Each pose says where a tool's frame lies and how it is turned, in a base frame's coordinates. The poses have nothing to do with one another.
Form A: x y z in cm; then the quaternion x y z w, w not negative.
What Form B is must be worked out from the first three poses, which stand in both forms.
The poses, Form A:
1: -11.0, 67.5, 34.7, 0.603, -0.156, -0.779, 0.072
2: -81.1, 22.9, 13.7, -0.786, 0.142, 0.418, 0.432
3: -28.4, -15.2, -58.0, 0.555, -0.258, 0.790, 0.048
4: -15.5, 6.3, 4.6, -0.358, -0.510, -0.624, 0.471
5: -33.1, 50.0, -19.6, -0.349, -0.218, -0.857, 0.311
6: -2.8, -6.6, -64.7, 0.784, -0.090, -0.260, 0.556
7: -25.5, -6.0, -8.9, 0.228, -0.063, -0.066, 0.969
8: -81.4, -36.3, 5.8, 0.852, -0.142, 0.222, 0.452
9: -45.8, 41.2, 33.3, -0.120, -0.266, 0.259, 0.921
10: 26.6, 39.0, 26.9, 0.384, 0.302, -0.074, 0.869
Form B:
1: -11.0, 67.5, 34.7, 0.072, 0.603, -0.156, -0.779
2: -81.1, 22.9, 13.7, 0.432, -0.786, 0.142, 0.418
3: -28.4, -15.2, -58.0, 0.048, 0.555, -0.258, 0.790
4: -15.5, 6.3, 4.6, 0.471, -0.358, -0.510, -0.624
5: -33.1, 50.0, -19.6, 0.311, -0.349, -0.218, -0.857
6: -2.8, -6.6, -64.7, 0.556, 0.784, -0.090, -0.260
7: -25.5, -6.0, -8.9, 0.969, 0.228, -0.063, -0.066
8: -81.4, -36.3, 5.8, 0.452, 0.852, -0.142, 0.222
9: -45.8, 41.2, 33.3, 0.921, -0.120, -0.266, 0.259
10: 26.6, 39.0, 26.9, 0.869, 0.384, 0.302, -0.074
